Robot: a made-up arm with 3 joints.
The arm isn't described. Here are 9 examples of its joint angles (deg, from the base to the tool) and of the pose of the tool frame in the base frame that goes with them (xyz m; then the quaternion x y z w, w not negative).
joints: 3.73 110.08 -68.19
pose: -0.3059 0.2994 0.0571 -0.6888 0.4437 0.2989 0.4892
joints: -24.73 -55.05 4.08
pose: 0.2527 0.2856 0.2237 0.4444 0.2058 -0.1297 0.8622
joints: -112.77 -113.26 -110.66
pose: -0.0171 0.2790 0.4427 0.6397 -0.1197 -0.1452 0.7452
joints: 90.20 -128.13 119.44
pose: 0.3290 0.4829 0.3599 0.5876 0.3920 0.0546 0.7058
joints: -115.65 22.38 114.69
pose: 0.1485 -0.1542 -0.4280 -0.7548 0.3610 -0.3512 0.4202
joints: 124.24 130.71 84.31
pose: -0.4444 0.4646 0.2501 0.0677 0.5585 0.7265 0.3946
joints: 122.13 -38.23 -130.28
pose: 0.2565 -0.1118 -0.1997 0.6837 0.4914 -0.5353 0.0678
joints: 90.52 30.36 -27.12
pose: -0.0599 0.4370 -0.0387 -0.3399 -0.6232 -0.0215 0.7040
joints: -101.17 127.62 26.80
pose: -0.0874 0.2343 -0.2465 -0.6333 0.1997 0.6094 0.4333
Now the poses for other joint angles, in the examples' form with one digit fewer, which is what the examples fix.
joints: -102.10 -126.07 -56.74
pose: 0.170 0.133 0.251 0.661 0.044 -0.474 0.580
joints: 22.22 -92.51 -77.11
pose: -0.333 0.171 -0.041 0.471 -0.546 0.532 0.444
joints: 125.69 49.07 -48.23
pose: 0.082 0.376 -0.162 -0.504 -0.661 -0.168 0.530
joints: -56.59 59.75 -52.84
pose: -0.094 0.355 0.245 -0.210 0.563 0.551 0.579
